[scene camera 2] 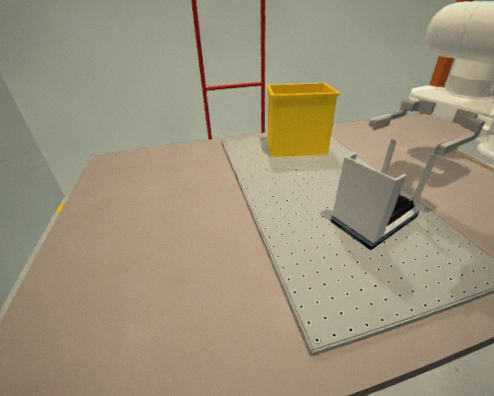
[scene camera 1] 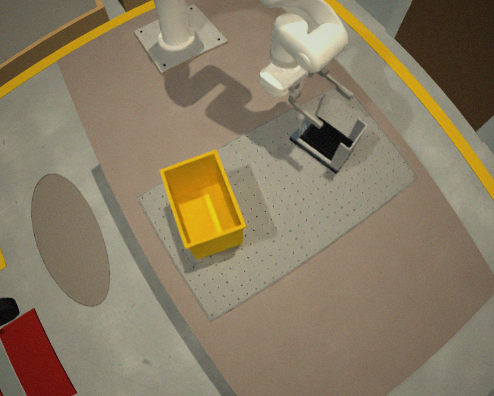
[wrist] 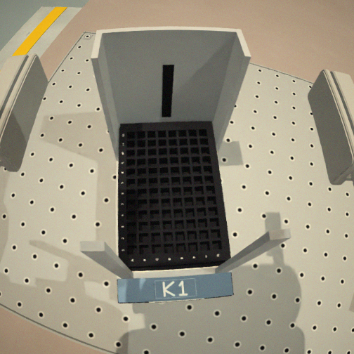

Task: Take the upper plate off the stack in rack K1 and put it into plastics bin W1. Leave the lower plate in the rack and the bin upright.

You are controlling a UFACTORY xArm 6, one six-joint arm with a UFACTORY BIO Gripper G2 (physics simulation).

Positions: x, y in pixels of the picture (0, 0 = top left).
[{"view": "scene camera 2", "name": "yellow bin W1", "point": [300, 116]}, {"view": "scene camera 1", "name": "my gripper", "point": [337, 111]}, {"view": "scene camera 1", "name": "yellow bin W1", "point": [209, 220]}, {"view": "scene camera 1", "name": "black plate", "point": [325, 140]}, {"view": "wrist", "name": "my gripper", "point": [180, 65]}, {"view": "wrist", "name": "black plate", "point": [170, 212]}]
